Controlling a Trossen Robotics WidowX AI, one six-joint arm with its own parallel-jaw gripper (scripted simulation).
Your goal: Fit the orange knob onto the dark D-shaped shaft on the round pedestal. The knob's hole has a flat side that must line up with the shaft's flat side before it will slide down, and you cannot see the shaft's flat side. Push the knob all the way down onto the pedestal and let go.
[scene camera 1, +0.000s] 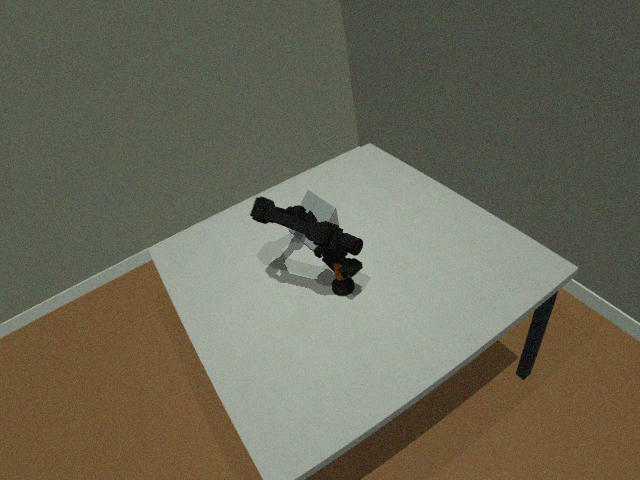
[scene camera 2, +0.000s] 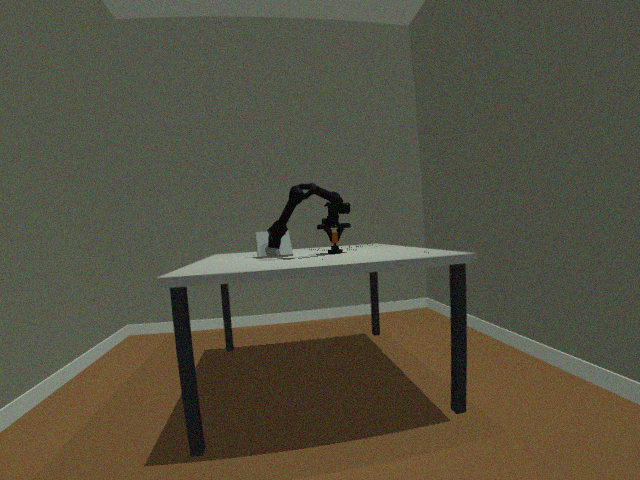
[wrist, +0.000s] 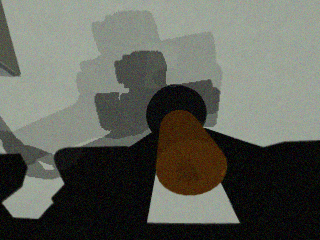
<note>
My gripper carries an orange knob. Also in view: a dark round pedestal.
My gripper shows as well in the wrist view.
</note>
